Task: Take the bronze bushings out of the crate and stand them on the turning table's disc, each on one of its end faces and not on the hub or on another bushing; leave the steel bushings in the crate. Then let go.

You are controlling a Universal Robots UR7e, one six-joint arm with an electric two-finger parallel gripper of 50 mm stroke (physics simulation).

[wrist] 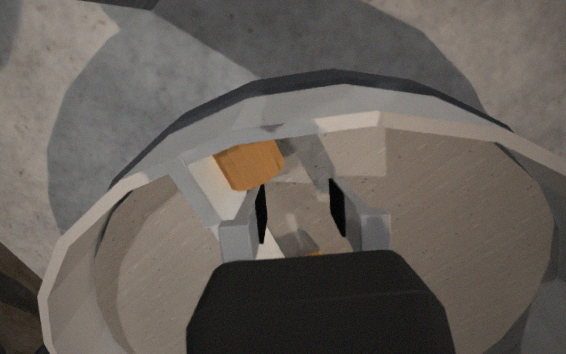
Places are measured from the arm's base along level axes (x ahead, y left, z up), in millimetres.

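Pixels of known places: gripper, fingertip midpoint: (297, 199).
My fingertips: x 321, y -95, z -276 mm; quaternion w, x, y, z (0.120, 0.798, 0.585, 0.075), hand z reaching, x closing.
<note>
Ahead of a thing's pixels: the offset from my fingertips to its top centre. "*": to the spot under its first point. Level surfaces: height alone.
A bronze bushing @(dx -41, dy -13, dz +22 mm) (250, 164) shows as an orange block at the upper left, beside the inner wall of a round, high-walled container @(* dx -33, dy +69, dz +38 mm) (435, 126) that seems to be the crate. No bore of it shows, and I cannot tell whether it lies or stands. My gripper (297, 199) is open with nothing between its fingers; its left finger is near the bushing's lower right in the view. A small orange sliver @(* dx +45, dy -5, dz +1 mm) (314, 254) shows at the edge of the dark gripper body, which hides the rest of it. No steel bushing and no hub can be made out.
A light grey divider @(* dx -44, dy -33, dz +40 mm) (192, 192) runs slantwise from the container's wall, left of the bushing. The container's rim curves across the view around the fingers. Grey speckled ground @(dz -62 mm) (505, 45) shows outside it, with dark shadows. A brown object (17, 295) is at the lower left edge.
</note>
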